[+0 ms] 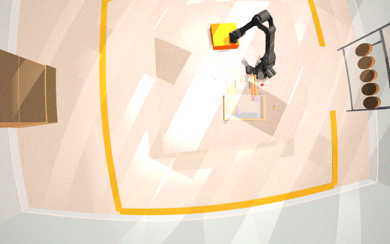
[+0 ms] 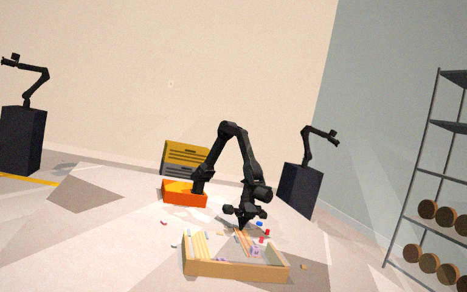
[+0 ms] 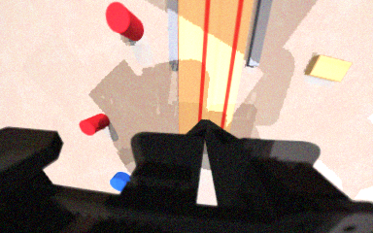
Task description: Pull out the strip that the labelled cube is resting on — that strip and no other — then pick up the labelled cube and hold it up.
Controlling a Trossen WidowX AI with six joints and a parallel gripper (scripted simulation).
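The strip lies 100 mm ahead of my gripper tip and 10 mm to the right of it. Round my gripper tip: small tan block (50 mm ahead, 100 mm to the right).
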